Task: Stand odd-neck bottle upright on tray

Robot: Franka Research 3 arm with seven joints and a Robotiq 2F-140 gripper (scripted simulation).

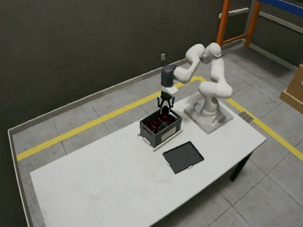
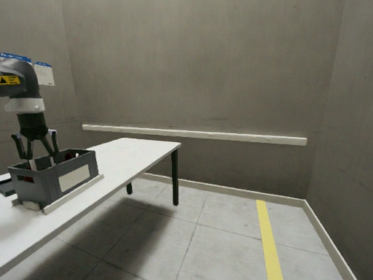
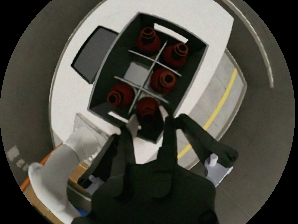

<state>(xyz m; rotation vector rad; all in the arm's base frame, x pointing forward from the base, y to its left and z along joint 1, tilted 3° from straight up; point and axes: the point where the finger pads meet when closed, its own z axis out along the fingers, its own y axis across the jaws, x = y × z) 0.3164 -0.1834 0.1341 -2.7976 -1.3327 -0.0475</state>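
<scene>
My gripper is now 9 cm above the dark grey crate, 8 cm short of it and 6 cm to the right of it. Also, from my hand: flat black tray 34 cm to the left, 17 cm below, 8 cm ahead.
</scene>
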